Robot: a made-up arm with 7 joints. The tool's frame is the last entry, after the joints. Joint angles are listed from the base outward. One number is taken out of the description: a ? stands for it. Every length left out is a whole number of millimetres.
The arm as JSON. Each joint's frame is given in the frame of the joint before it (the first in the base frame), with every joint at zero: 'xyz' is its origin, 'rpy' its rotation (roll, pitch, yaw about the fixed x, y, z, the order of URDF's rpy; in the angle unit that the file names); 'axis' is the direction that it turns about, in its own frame. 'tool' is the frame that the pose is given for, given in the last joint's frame.
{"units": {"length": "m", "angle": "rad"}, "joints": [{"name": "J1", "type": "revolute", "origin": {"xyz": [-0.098, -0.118, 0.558], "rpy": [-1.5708, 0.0, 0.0]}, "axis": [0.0, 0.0, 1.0]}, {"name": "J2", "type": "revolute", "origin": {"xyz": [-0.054, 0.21, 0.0], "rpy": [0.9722, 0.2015, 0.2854]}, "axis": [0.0, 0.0, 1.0]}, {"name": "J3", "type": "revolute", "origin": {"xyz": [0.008, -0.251, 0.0], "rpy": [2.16, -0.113, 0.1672]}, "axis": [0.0, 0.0, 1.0]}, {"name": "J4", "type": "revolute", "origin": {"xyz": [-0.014, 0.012, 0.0], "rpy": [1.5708, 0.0, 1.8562]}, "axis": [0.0, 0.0, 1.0]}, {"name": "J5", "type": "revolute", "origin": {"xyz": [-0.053, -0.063, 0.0], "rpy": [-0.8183, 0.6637, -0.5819]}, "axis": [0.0, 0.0, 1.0]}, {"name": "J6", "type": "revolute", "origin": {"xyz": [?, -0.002, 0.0], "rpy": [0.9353, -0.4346, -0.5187]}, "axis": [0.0, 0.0, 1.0]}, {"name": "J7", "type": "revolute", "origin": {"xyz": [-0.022, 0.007, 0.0], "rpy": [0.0, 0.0, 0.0]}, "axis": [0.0, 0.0, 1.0]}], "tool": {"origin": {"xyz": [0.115, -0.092, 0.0], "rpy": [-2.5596, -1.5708, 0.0]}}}
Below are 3 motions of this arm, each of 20 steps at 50 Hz.
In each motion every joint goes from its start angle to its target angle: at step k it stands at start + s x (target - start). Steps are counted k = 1, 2, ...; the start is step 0. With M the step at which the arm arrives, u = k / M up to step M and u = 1 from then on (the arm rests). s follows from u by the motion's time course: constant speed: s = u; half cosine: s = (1 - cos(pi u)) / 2; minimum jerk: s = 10 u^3 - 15 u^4 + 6 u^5.
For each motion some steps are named. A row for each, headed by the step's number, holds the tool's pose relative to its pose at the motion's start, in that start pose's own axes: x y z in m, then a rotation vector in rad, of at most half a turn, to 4 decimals.
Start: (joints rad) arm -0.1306 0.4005 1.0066 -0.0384 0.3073 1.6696 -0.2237
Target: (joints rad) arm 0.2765 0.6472 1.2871 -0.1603 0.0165 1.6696 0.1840
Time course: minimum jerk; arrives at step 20
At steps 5, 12, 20:
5: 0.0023 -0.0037 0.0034 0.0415 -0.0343 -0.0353
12: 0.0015 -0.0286 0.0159 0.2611 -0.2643 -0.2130
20: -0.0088 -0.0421 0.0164 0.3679 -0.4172 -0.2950

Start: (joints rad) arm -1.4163 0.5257 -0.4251 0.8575 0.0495 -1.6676 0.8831
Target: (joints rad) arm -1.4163 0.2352 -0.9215 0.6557 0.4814 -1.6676 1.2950
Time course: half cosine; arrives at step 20
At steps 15, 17, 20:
15: -0.0325 -0.0124 0.0265 0.4023 -0.0428 -0.1050
17: -0.0369 -0.0153 0.0285 0.4497 -0.0491 -0.1136
20: -0.0396 -0.0171 0.0296 0.4782 -0.0530 -0.1185

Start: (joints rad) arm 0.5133 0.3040 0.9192 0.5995 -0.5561 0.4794 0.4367
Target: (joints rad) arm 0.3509 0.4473 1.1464 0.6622 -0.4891 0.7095 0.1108
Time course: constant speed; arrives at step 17
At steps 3, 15, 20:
3: -0.0043 -0.0071 0.0038 0.0263 0.0111 0.0589
15: -0.0181 -0.0400 0.0183 0.1305 0.0503 0.2958
20: -0.0198 -0.0461 0.0205 0.1478 0.0561 0.3354

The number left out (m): 0.068
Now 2 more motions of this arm.
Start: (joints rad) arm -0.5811 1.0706 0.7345 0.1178 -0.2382 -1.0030 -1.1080
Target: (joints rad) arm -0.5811 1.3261 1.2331 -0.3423 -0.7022 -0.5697 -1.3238
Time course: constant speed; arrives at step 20
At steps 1, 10, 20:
1: 0.0031 0.0043 0.0014 -0.0117 0.0187 -0.0021
10: 0.0352 0.0410 0.0178 -0.0924 0.2271 -0.0155
20: 0.0784 0.0773 0.0413 -0.1292 0.5291 -0.0104

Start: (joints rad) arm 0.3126 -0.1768 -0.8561 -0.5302 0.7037 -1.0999 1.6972
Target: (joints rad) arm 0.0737 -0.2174 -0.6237 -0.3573 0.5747 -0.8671 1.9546
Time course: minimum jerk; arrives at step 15
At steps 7, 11, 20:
7: -0.0088 -0.0162 0.0022 0.1501 -0.2118 0.0734
11: -0.0223 -0.0388 0.0002 0.3072 -0.4037 0.2003
20: -0.0263 -0.0463 -0.0014 0.3509 -0.4517 0.2444

